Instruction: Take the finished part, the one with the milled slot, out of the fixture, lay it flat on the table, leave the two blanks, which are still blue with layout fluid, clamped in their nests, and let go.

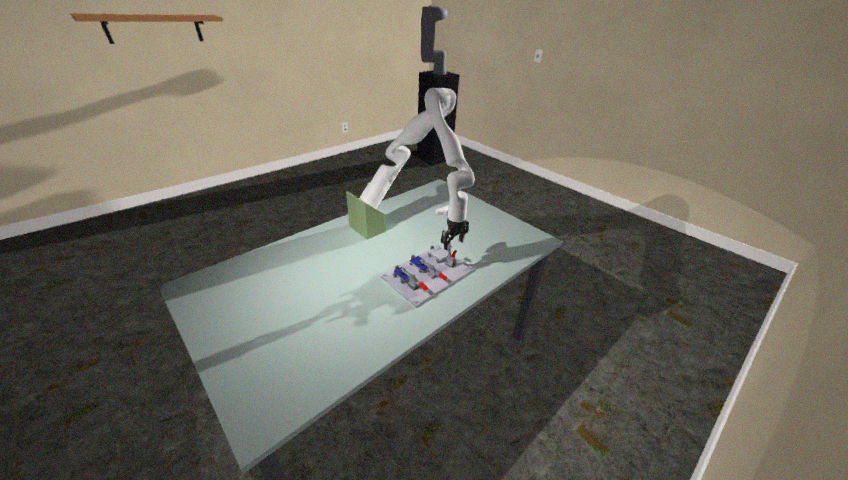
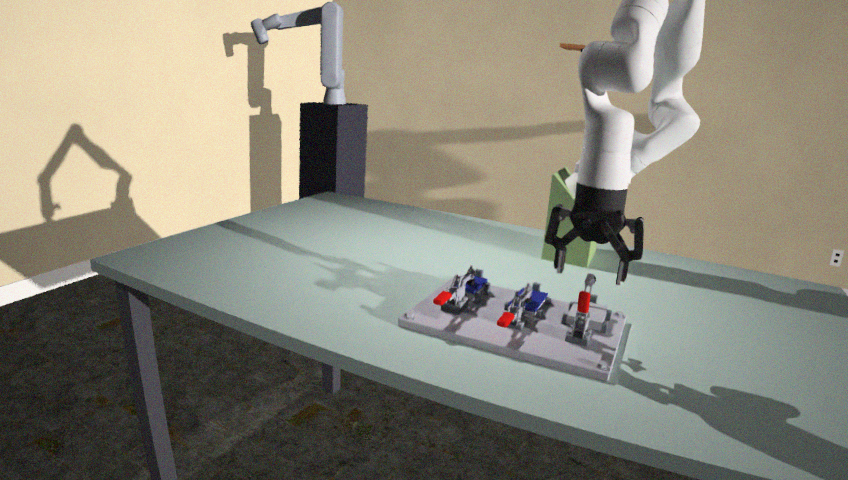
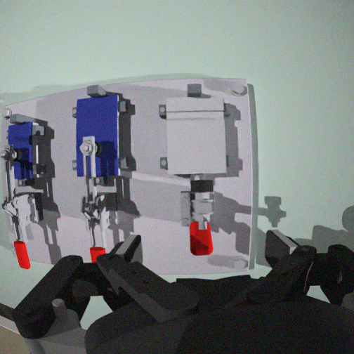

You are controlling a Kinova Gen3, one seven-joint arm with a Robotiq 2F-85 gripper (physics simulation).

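Places are measured from the arm's base along level axes (x ahead, y left, z up), in millimetres.
Pixels of known places: gripper, fingertip midpoint: (image 1: 453, 245) (image 2: 588, 277); arm's base, link origin: (image 1: 368, 204).
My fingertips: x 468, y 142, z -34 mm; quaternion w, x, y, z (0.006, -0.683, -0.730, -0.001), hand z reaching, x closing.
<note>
For each thing: its top centre in the pictures, then the offset to it from my fingertips. Level surfaces: height alone.
- finished part, top centre: (image 2: 588, 310) (image 1: 438, 252) dx -84, dy -6, dz -89 mm
- clamp's red handle, top centre: (image 2: 585, 291) (image 1: 454, 250) dx +7, dy +0, dz -20 mm
- middle blue blank, top centre: (image 2: 528, 298) (image 1: 420, 262) dx -82, dy -116, dz -94 mm
- outer blue blank, top centre: (image 2: 471, 282) (image 1: 402, 272) dx -65, dy -225, dz -84 mm
- pale green table, surface height: dz -124 mm
The finished part (image 1: 439, 254) (image 3: 196, 140), light grey with a slot across its far end, lies flat in the right-hand nest of the fixture plate (image 1: 416, 300) (image 2: 476, 327) (image 3: 150, 235). Its clamp's red handle (image 1: 453, 253) (image 2: 583, 302) (image 3: 201, 240) stands up, and the clamp arm is swung back off the part. A middle blue blank (image 1: 416, 261) (image 2: 537, 300) (image 3: 102, 120) and an outer blue blank (image 1: 400, 271) (image 2: 476, 284) (image 3: 21, 142) sit under closed clamps. My gripper (image 1: 453, 242) (image 2: 590, 275) (image 3: 204, 247) is open and empty, above the raised handle and apart from the part.
The fixture stands on the pale green table (image 1: 267, 309) (image 2: 238, 267). A green block (image 1: 371, 220) (image 2: 559, 193) stands by my arm's base. A grey arm (image 1: 427, 41) (image 2: 332, 53) on a black pedestal (image 1: 431, 80) (image 2: 333, 148) stands beyond the table. Small locating blocks edge the nests.
</note>
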